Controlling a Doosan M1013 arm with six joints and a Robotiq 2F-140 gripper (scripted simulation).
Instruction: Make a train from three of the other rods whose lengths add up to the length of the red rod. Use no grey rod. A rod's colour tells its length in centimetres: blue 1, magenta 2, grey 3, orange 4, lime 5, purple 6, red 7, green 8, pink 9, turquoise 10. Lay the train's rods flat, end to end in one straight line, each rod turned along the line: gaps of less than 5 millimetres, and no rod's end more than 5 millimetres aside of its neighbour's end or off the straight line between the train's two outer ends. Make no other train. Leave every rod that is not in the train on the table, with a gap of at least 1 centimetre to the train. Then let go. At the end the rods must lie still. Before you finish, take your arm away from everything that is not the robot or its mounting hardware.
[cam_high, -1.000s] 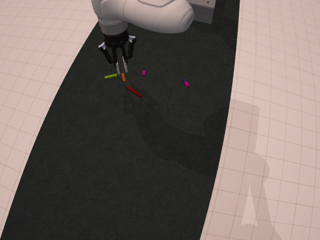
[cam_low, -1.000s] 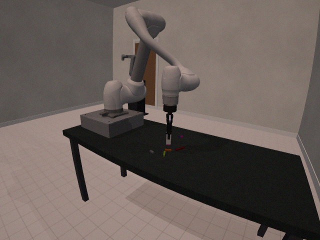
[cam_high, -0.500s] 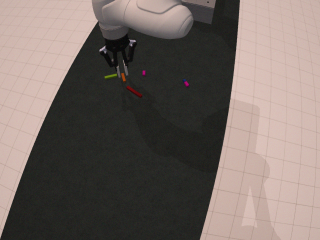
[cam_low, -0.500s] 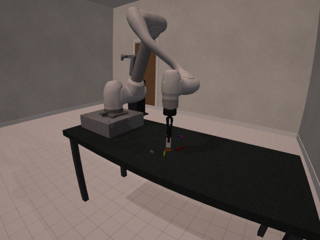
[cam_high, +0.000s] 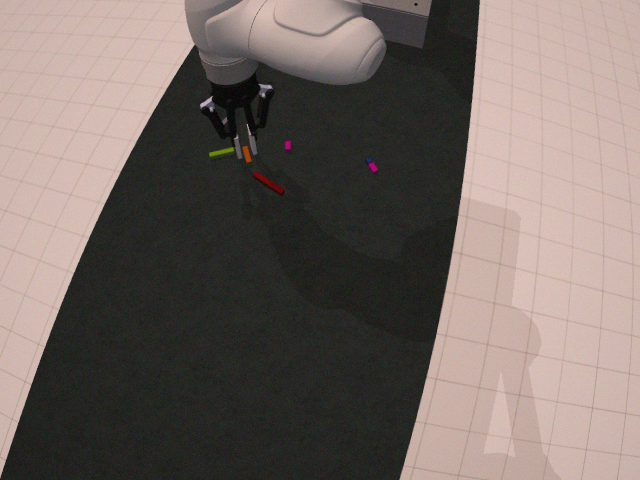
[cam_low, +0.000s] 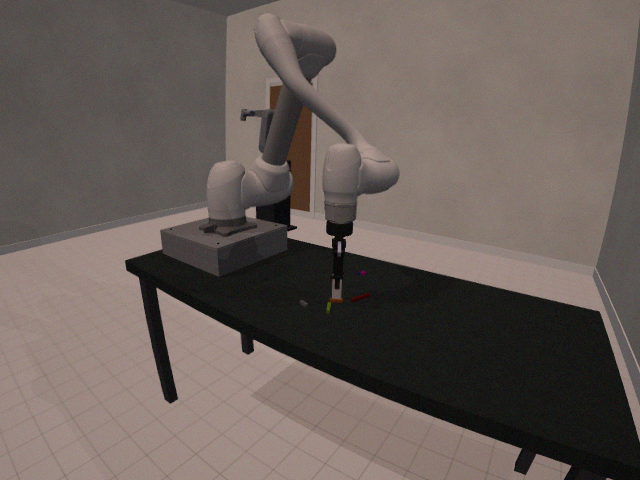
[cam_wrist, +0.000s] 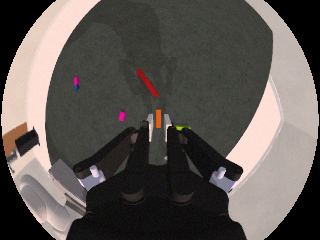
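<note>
Right now my hand is 5 cm above the orange rod. Round my hand: red rod 5 cm ahead, 6 cm to the left, 5 cm below; then lime rod 1 cm ahead, 5 cm to the right, 5 cm below; then grey rod 6 cm behind, 8 cm to the right, 5 cm below.
</note>
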